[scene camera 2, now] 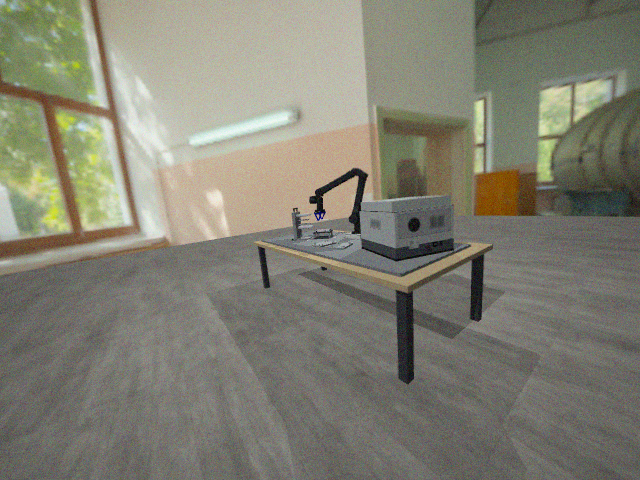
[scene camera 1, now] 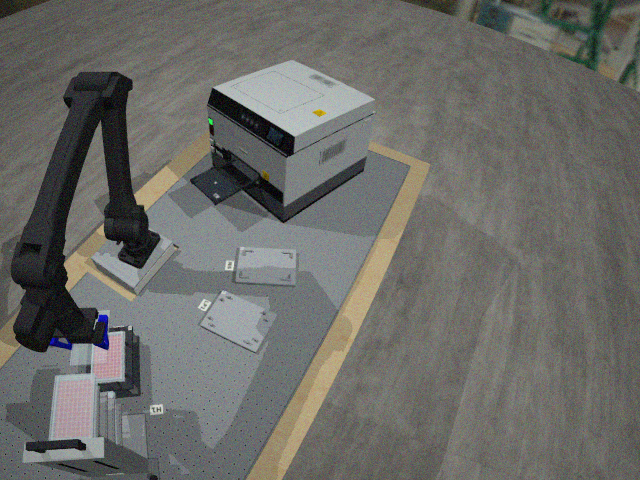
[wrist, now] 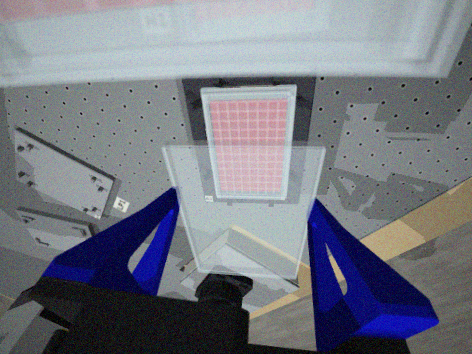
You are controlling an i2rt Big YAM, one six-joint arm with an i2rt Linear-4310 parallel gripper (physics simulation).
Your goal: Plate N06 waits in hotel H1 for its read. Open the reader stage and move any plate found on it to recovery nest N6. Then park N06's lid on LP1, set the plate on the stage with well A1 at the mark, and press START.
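Places are measured from the arm's base along level axes (x ahead, y left, z up), in millimetres.
Where they show: gripper, fingertip midpoint: (scene camera 2: 320,220) (scene camera 1: 90,347) (wrist: 243,198); arm's base, origin of the base link: (scene camera 2: 359,232) (scene camera 1: 139,248) (wrist: 223,285).
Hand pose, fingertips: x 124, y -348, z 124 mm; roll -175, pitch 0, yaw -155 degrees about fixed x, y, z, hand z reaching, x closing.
Observation:
Each offset is from my fingertips to the top centre of the thing. "*": to the spot under its first point.
My gripper (wrist: 243,198) (scene camera 1: 100,330) (scene camera 2: 319,216) is shut on a clear plate lid @(dy +20, dx -11, dz +7 mm) (wrist: 256,232), gripped across its width between the blue fingers. It holds the lid in the air above a plate with pink wells @(dy +18, dx -8, dz -88 mm) (wrist: 250,140) (scene camera 1: 110,362). That plate lies uncovered on a dark nest @(dy +18, dx -7, dz -87 mm) (wrist: 306,105) beside hotel H1 (scene camera 1: 113,419). The grey reader @(dy +885, dx +146, dz +149 mm) (scene camera 1: 290,129) (scene camera 2: 409,224) stands at the far end of the mat, and its dark stage @(dy +645, dx +22, dz -54 mm) (scene camera 1: 218,183) is pulled out with nothing on it. The lid pad LP1 @(dy +262, dx +232, dz -143 mm) (scene camera 1: 237,321) (wrist: 83,182) lies bare.
A second bare grey pad @(* dy +444, dx +240, dz -151 mm) (scene camera 1: 266,266) lies between LP1 and the reader. Another pink plate @(dy -130, dx +79, dz +70 mm) (scene camera 1: 86,405) sits in the hotel, whose shelf @(* dy -84, dx +40, dz +70 mm) (wrist: 234,42) looms blurred at the top of the wrist view. The arm's base (scene camera 1: 132,252) stands at the mat's left edge.

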